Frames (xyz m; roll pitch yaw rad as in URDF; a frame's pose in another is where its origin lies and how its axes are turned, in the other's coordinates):
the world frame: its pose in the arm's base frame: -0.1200 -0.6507 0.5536 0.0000 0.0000 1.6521
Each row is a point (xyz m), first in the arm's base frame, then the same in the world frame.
Working: the arm's base frame: its pose in the world frame: 0.6388 -0.1724 -0.5536 0.0000 0.0000 -1.6521

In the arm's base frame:
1: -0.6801 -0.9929 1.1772
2: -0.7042 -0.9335 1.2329
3: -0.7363 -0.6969 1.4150
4: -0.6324 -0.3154 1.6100
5: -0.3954 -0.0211 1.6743
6: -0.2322 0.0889 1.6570
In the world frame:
1: -0.2956 0.5860 0.6236
2: -0.2344 0.6052 0.6793
3: 0.0040 0.6180 0.8614
4: 0.3758 0.4835 1.0564
5: 0.6499 0.2234 1.1207
6: 0.7463 0.0518 1.1034

